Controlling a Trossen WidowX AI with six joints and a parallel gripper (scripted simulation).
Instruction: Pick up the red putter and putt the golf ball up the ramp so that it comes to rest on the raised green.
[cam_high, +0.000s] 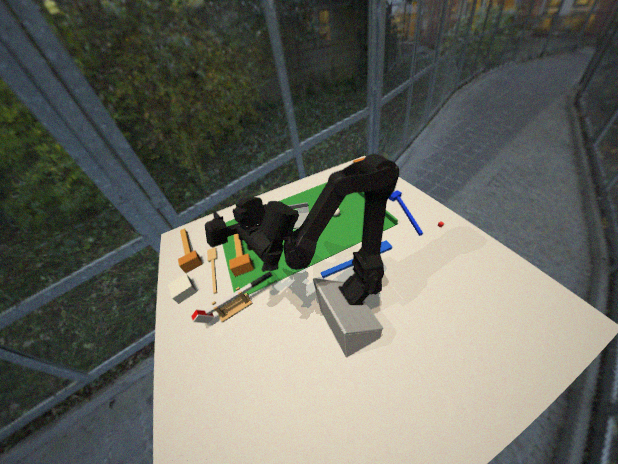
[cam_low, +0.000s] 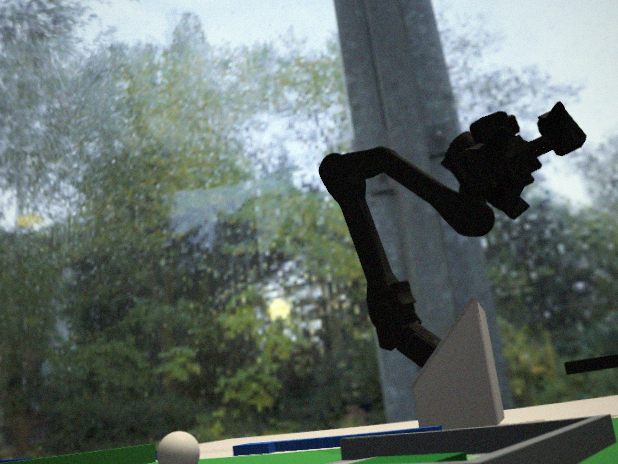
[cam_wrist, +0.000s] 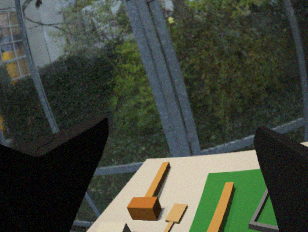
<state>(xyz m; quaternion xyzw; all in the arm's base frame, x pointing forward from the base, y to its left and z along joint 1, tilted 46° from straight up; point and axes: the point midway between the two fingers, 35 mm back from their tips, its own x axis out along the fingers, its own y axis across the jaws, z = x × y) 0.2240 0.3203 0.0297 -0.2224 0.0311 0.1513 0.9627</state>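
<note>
My gripper tip is now 330 mm above the tan rack, 140 mm to the right of it and 40 mm past it. Also, from my gripper tip: thin tan putter: 360 mm below, 210 mm ahead, 190 mm to the left; white block: 350 mm below, 320 mm to the left, 130 mm ahead; green mat: 370 mm below, 240 mm to the right, 220 mm ahead.
</note>
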